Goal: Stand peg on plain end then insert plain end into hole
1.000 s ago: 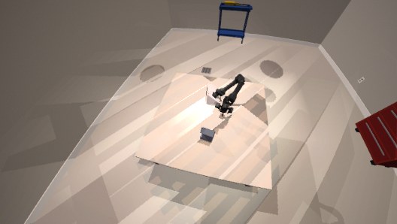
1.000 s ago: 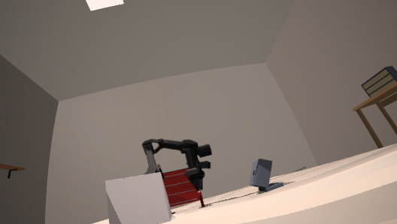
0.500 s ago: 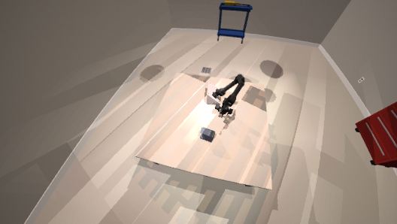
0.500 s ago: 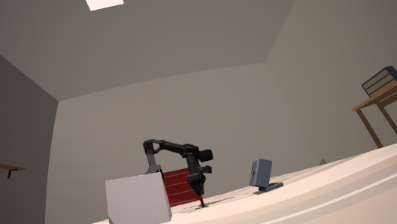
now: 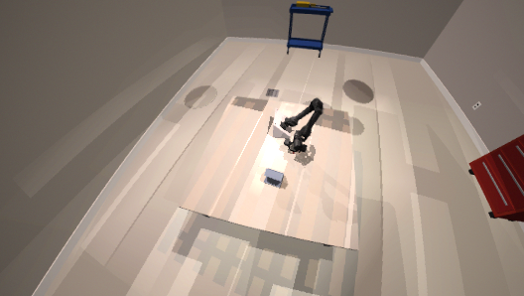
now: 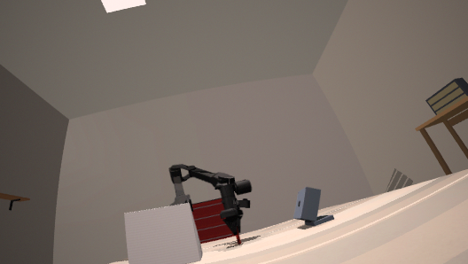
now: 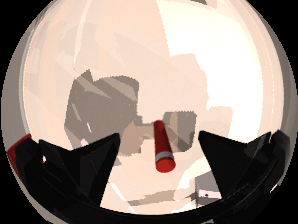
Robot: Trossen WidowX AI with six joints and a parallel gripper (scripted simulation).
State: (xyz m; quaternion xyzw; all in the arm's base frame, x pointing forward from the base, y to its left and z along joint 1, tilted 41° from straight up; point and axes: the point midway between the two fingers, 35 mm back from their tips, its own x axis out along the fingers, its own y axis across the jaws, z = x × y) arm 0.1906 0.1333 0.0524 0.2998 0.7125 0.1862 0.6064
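The grey-blue sloped panel lies 270 mm ahead of my gripper tip, 110 mm to the right of it and 30 mm above it. From my gripper tip the other things lie so: red peg 20 mm above.
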